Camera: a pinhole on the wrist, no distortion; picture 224 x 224 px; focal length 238.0 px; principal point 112.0 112.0 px. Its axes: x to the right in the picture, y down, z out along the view. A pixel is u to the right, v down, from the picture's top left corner.
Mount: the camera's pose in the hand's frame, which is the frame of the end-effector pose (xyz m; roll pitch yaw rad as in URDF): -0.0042 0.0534 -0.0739 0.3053 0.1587 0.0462
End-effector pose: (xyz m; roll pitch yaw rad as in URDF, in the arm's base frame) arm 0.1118 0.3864 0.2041 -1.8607 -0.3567 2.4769
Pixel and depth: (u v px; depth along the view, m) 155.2 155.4 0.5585
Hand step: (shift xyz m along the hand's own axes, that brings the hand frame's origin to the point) 0.1880 -0.0085 0.4663
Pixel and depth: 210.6 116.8 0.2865
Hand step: 0.1600 -0.0197 0.1789
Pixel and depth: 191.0 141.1 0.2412
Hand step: 0.1145 0.0145 0.1494
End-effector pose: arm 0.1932 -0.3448 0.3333 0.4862 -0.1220 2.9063
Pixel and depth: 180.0 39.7 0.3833
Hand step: 0.1665 -0.1652 0.2352
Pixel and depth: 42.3 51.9 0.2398
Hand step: -0.0342 -0.0780 0.1451
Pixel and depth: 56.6 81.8 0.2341
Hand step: -0.0196 -0.0461 0.1464
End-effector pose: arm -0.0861 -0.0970 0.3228 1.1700 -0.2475 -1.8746
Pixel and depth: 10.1 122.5 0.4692
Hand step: -0.1251 -0.0736 0.4059
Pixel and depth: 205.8 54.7 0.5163
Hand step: 0.2810 -0.2075 0.3433
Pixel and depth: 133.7 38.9 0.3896
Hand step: 0.0945 -0.1735 0.2519
